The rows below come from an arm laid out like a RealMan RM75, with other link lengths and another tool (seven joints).
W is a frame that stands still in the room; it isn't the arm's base.
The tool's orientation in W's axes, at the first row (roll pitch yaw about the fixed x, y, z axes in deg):
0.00, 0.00, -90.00
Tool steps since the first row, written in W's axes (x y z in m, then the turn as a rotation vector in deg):
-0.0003, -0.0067, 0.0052, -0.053, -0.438, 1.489
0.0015, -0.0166, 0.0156, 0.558, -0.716, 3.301
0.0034, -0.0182, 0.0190, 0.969, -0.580, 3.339
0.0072, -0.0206, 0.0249, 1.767, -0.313, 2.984
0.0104, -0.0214, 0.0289, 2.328, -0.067, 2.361
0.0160, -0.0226, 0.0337, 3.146, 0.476, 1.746
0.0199, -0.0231, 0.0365, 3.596, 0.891, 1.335
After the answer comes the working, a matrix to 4 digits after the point.
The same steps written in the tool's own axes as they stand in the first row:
0.0067, -0.0003, 0.0052, 0.438, -0.053, 1.489
0.0166, 0.0015, 0.0156, 0.716, 0.558, 3.301
0.0182, 0.0034, 0.0190, 0.580, 0.969, 3.339
0.0206, 0.0072, 0.0249, 0.313, 1.767, 2.984
0.0214, 0.0104, 0.0289, 0.067, 2.328, 2.361
0.0226, 0.0160, 0.0337, -0.476, 3.146, 1.746
0.0231, 0.0199, 0.0365, -0.891, 3.596, 1.335

The tool's axes in the first row as the columns of a matrix, in W's axes (rounded; the answer above uses it unrounded):
0.0000, 1.0000, 0.0000
-1.0000, 0.0000, 0.0000
0.0000, 0.0000, 1.0000

